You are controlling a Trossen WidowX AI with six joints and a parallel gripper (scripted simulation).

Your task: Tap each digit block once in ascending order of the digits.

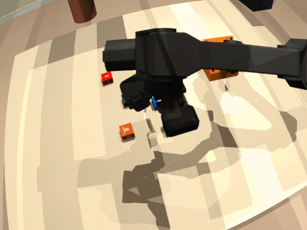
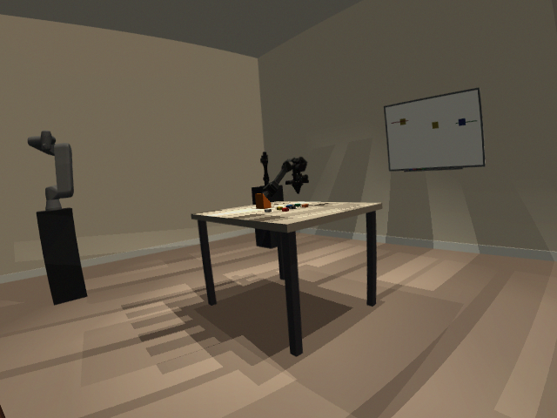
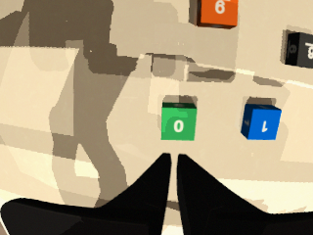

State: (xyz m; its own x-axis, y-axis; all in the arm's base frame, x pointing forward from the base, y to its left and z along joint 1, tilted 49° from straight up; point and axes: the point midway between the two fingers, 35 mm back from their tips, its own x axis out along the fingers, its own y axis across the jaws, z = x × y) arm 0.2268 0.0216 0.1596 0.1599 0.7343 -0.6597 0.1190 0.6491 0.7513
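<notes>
The blue 1 block lies 1 cm behind my gripper tip, 9 cm to the right of it and 8 cm below it. From my gripper tip the other things lie so: orange block 10 cm ahead, 5 cm to the right, 8 cm below; green 0 block 1 cm behind, 1 cm to the right, 8 cm below; black block 6 cm ahead, 14 cm to the right, 8 cm below.
</notes>
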